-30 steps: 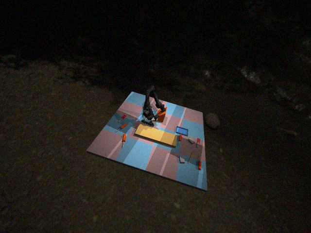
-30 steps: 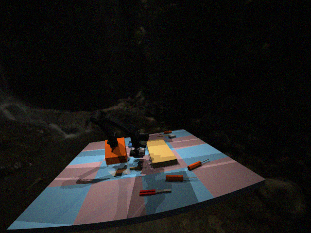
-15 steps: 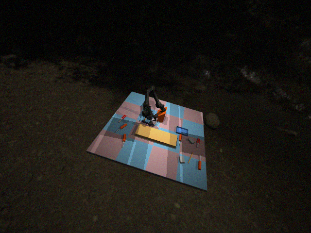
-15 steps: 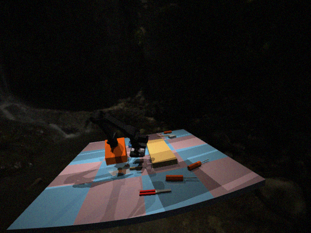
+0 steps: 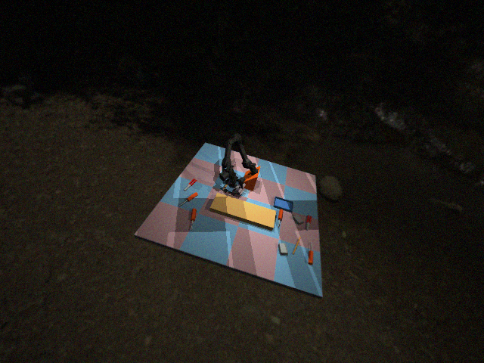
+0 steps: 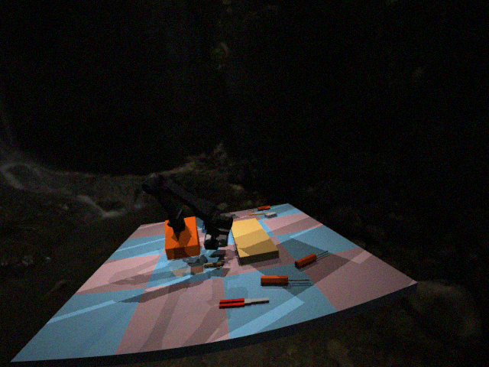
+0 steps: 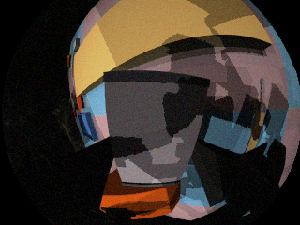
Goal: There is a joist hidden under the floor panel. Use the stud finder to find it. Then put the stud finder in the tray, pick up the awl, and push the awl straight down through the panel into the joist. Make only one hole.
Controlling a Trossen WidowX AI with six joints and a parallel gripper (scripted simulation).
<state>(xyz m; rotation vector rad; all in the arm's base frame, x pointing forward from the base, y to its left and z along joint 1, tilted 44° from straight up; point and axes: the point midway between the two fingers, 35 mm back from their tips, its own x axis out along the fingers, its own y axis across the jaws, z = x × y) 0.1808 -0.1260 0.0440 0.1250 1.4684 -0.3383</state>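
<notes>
Now: gripper tip 2 cm to the right of the stud finder, 2 cm above it and 1 cm past it. Also, from my gripper tip: awl: 13 cm to the right, 6 cm below, 1 cm behind; blue tray: 42 cm to the left, 6 cm below, 1 cm behind.
</notes>
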